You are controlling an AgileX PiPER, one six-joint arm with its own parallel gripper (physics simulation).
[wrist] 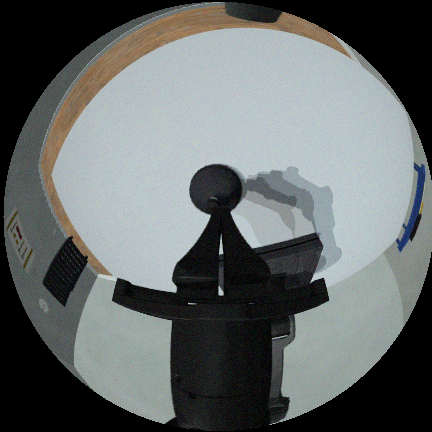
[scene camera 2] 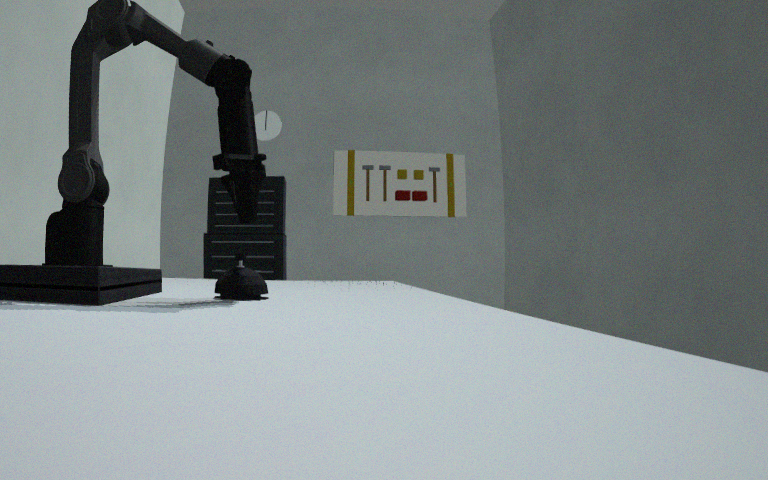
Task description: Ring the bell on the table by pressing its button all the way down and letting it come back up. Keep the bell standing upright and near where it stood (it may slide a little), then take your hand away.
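A dark domed bell (scene camera 2: 241, 284) (wrist: 214, 184) stands upright on the white table (scene camera 2: 396, 384) (wrist: 150, 125). Its button (scene camera 2: 240, 260) stands up on a pale stem above the dome in the scene view. In the wrist view the button is partly hidden by the fingertips. My gripper (scene camera 2: 247, 219) (wrist: 220, 215) is shut with nothing between its fingers. Its tips point down above the bell, with a gap between them and the button in the scene view.
The arm's dark base block (scene camera 2: 99, 284) sits on the table to the left of the bell. A dark drawer cabinet (scene camera 2: 274, 226) (wrist: 66, 271) stands behind the table. A board with tools (scene camera 2: 341, 186) hangs on the back wall.
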